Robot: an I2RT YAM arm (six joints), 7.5 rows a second.
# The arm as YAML. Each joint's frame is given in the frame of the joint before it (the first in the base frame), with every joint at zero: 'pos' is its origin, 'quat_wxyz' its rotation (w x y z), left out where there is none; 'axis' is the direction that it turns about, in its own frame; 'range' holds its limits. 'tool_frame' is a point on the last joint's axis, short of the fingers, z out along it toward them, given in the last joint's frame.
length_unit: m
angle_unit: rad
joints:
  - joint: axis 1
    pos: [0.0, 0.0, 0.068]
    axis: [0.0, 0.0, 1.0]
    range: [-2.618, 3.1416]
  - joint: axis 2
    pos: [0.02, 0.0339, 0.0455]
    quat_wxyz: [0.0, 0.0, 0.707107, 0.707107]
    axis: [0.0, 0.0, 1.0]
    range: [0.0, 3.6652]
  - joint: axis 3
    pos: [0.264, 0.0, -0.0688]
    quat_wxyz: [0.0, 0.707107, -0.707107, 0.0]
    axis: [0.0, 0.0, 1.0]
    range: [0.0, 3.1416]
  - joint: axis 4
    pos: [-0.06, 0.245, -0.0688]
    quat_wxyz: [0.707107, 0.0, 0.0, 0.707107]
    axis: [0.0, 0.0, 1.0]
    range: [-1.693, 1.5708]
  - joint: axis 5
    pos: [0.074, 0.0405, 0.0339]
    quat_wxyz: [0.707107, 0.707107, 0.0, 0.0]
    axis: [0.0, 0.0, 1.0]
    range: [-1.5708, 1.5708]
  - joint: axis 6
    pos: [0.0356, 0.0, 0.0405]
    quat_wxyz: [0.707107, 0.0, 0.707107, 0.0]
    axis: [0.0, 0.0, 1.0]
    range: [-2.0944, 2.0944]
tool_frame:
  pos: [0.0, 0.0, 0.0]
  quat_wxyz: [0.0, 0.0, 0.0, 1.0]
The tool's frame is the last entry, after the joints.
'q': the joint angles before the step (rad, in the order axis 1, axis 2, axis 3, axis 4, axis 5, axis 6). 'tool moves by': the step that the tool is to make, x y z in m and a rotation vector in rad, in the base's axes. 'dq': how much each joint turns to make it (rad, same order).
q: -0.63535, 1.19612, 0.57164, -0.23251, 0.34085, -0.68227
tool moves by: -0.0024, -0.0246, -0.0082, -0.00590, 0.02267, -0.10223
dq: -0.08433, 0.09102, 0.02510, 0.05144, 0.02592, 0.00151
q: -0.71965, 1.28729, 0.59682, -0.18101, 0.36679, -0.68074
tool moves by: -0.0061, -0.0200, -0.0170, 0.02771, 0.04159, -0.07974
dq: -0.07439, 0.09795, 0.00855, 0.04057, 0.00992, -0.00114
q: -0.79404, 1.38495, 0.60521, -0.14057, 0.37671, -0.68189
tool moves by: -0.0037, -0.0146, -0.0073, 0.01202, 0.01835, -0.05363
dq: -0.04843, 0.06140, 0.02168, 0.01798, 0.00726, 0.00116
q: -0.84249, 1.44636, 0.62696, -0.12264, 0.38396, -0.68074
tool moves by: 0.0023, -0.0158, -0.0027, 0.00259, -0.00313, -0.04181
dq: -0.03170, 0.06454, 0.04532, 0.01502, 0.00264, 0.01141
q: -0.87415, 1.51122, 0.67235, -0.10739, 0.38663, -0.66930
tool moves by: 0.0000, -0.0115, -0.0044, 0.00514, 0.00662, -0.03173
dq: -0.02535, 0.04987, 0.02907, 0.01095, 0.00524, 0.00443
